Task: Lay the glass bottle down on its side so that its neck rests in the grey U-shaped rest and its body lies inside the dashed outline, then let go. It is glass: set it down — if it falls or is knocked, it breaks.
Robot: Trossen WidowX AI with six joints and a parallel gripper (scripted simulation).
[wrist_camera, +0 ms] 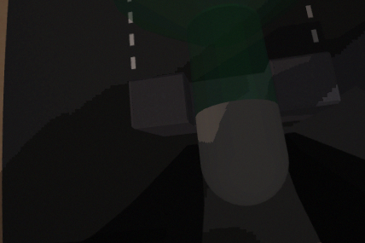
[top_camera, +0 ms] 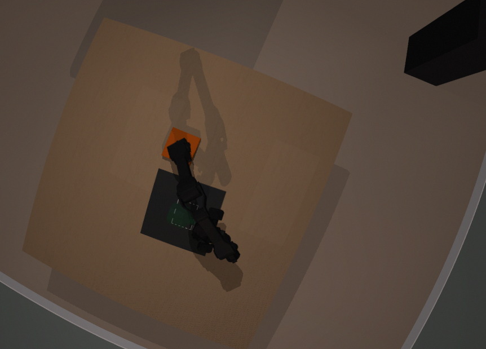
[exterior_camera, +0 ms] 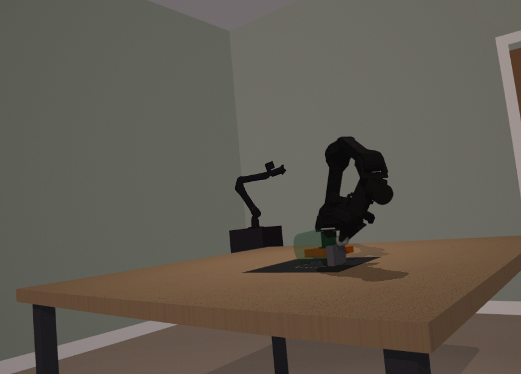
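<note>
The black mat is 100 mm to the right of my gripper tip and 70 mm below it. From my gripper tip the other things lie so: green glass bottle (50 mm to the right).
</note>
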